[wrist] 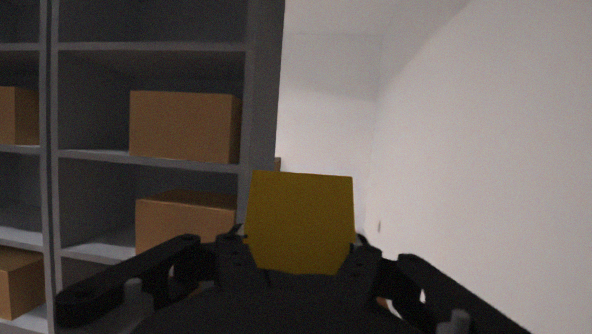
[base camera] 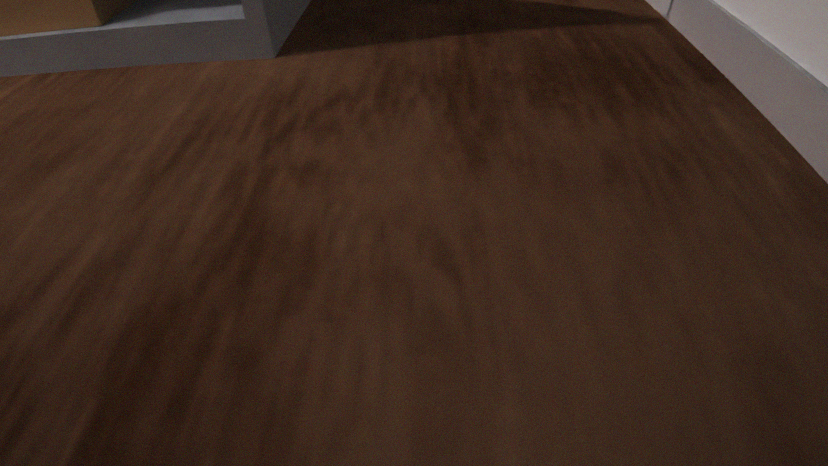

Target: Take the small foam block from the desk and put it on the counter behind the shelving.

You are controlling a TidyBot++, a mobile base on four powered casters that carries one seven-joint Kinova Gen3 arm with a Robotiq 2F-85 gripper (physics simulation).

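Frame: origin at the arm's base, x right, y ahead, z up, level; metres.
Seen in the pictures: gripper, between the fingertips: (wrist: 298, 235).
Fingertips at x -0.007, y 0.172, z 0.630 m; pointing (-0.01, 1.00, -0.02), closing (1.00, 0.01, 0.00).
A point is followed by its place in that frame.
A yellow foam block (wrist: 301, 220) @(x -0.006, y 0.143, z 0.649 m) is held between the two black fingers of my gripper (wrist: 298, 235) @(x -0.007, y 0.172, z 0.629 m) in the wrist view. The gripper is shut on it, and the block stands out ahead of the fingertips. The grey shelving (wrist: 262, 100) @(x -0.217, y 1.058, z 0.866 m) (base camera: 266, 28) @(x -0.230, y 0.925, z -0.340 m) rises at the left in the wrist view, and its lower corner shows at the top left of the base view. The counter behind the shelving cannot be made out. The desk does not show in either view.
Brown boxes (wrist: 180, 125) @(x -0.525, y 0.968, z 0.733 m) (wrist: 185, 220) @(x -0.490, y 0.965, z 0.344 m) (base camera: 46, 17) @(x -0.669, y 0.978, z -0.293 m) sit on the shelves. A white wall (wrist: 475, 150) @(x 0.604, y 0.922, z 0.719 m) runs along the right, with a pale baseboard (base camera: 759, 75) @(x 0.576, y 0.732, z -0.353 m) at its foot. Brown floor (base camera: 405, 231) @(x -0.001, y 0.457, z -0.396 m) lies between shelving and wall. A small brown edge (wrist: 278, 163) @(x -0.357, y 2.946, z 0.445 m) shows beside the shelving's right side.
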